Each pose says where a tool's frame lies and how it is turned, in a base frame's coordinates. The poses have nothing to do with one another.
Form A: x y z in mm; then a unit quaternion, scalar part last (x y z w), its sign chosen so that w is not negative.
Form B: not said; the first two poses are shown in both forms.
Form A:
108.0 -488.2 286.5 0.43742 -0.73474 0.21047 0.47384
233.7 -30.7 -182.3 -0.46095 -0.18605 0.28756 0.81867
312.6 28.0 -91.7 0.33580 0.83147 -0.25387 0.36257
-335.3 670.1 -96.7 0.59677 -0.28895 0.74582 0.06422
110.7 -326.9 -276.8 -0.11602 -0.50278 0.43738 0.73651
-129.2 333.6 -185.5 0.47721 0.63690 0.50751 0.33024
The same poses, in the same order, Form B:
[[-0.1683 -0.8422 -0.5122 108.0], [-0.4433 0.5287 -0.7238 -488.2], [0.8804 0.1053 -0.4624 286.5], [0 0 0 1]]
[[0.7654 -0.2993 -0.5697 233.7], [0.6424 0.4097 0.6477 -30.7], [0.0395 -0.8617 0.5058 -182.3], [0 0 0 1]]
[[-0.5116 0.7425 0.4324 312.6], [0.3743 0.6456 -0.6657 28.0], [-0.7734 -0.1787 -0.6082 -91.7], [0 0 0 1]]
[[-0.2795 -0.4407 0.8531 -335.3], [-0.2491 -0.8248 -0.5077 670.1], [0.9273 -0.3544 0.1207 -96.7], [0 0 0 1]]
[[0.1118 -0.5276 -0.8421 110.7], [0.7609 0.5905 -0.2689 -326.9], [0.6391 -0.6107 0.4675 -276.8], [0 0 0 1]]
[[-0.3264 0.2727 0.9050 -129.2], [0.9431 0.0294 0.3313 333.6], [0.0637 0.9617 -0.2667 -185.5], [0 0 0 1]]

